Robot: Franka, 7 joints.
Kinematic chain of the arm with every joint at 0, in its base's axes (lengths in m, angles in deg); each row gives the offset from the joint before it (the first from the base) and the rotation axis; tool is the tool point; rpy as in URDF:
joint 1: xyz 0 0 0.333 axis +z
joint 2: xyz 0 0 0 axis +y
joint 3: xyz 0 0 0.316 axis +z
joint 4: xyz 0.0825 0 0 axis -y
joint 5: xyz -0.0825 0 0.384 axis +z
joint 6: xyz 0 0 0 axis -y
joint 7: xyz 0.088 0 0 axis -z
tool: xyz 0 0 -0.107 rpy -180 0 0
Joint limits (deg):
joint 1: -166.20..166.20
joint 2: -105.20..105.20
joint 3: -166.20..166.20
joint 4: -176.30..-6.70
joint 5: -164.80..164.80
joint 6: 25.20..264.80
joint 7: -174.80..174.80
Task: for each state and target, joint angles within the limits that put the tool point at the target. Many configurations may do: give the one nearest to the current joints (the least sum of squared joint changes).
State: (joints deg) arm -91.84 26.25 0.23 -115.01 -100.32 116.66 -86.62
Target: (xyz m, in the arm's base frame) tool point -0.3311 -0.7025 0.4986
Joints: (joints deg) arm -106.28 36.78 -8.48 -68.69 -106.43 121.41 -86.62
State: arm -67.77 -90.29 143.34 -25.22 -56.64 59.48 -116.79
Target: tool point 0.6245 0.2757 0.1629
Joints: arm -122.56 -91.07 128.49 -50.92 -53.68 58.75 -116.79
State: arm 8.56 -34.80 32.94 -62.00 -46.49 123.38 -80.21
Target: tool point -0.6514 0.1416 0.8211
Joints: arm 15.70 -73.56 49.02 -48.91 -46.07 127.50 -80.21
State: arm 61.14 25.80 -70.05 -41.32 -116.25 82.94 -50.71
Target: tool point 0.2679 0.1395 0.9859
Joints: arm 66.10 25.90 -71.55 -30.60 -109.30 40.41 -50.71
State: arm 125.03 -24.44 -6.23 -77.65 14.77 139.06 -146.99
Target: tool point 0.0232 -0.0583 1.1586
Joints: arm 124.17 -38.03 2.05 -55.66 14.38 145.47 -146.99
